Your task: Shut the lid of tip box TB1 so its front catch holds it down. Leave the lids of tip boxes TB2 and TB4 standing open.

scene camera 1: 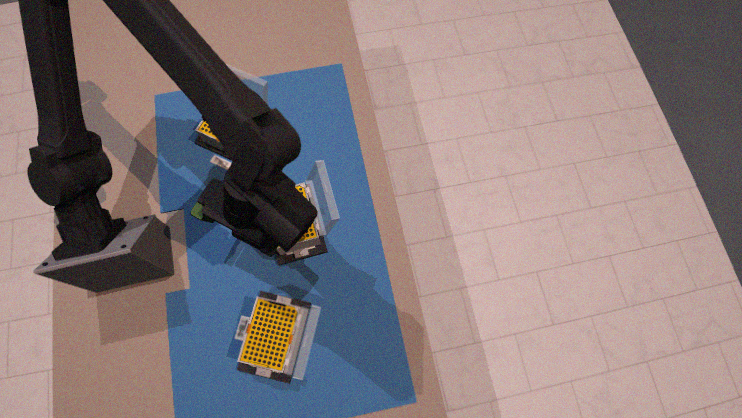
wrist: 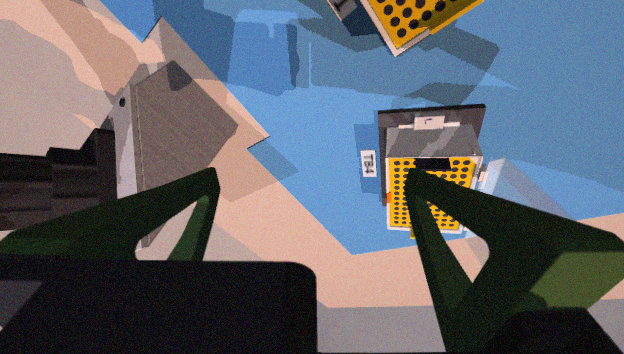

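Seen in the pictures: gripper, fingertip midpoint: (scene camera 1: 240, 232) (wrist: 312, 178); arm's base at its link origin: (scene camera 1: 92, 241) (wrist: 104, 191).
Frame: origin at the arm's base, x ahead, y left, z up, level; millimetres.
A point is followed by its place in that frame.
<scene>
TB1, the middle tip box (scene camera 1: 313, 232) {x 393, y -36, z -75 mm} (wrist: 425, 15) {x 344, y -43, z -74 mm}, has yellow racks and is partly hidden by the arm in the scene view. Its clear lid (scene camera 1: 327, 199) {x 432, y -7, z 14 mm} stands open on its right side there. TB4 (scene camera 1: 270, 334) {x 284, y -214, z -75 mm} (wrist: 432, 192) is the lowest box in the scene view; its clear lid (scene camera 1: 307, 342) {x 356, y -247, z 12 mm} (wrist: 525, 192) {x 364, y -183, z -28 mm} stands open. TB2 (scene camera 1: 207, 129) {x 206, y 234, z -74 mm} is mostly hidden behind the arm at the top; part of its open lid (scene camera 1: 255, 85) {x 328, y 278, z -11 mm} shows. My gripper (scene camera 1: 233, 228) {x 276, y -50, z 46 mm} (wrist: 312, 178) {x 276, y -50, z 46 mm} is open and empty, on the left side of TB1 in the scene view. One fingertip is hidden there.
The boxes stand on a blue mat (scene camera 1: 207, 373) {x 145, y -257, z -132 mm} (wrist: 320, 195) {x 121, y -213, z -132 mm} on a tan table (scene camera 1: 119, 373) {x -26, y -226, z -135 mm} (wrist: 300, 270). My grey base block (scene camera 1: 135, 264) {x 71, y -53, z -12 mm} (wrist: 180, 130) {x 93, y -6, z -63 mm} stands at the mat's left edge in the scene view. My forearm (scene camera 1: 192, 67) {x 303, y 65, z 339 mm} crosses above TB2. Pale tiled floor (scene camera 1: 519, 207) lies to the right.
</scene>
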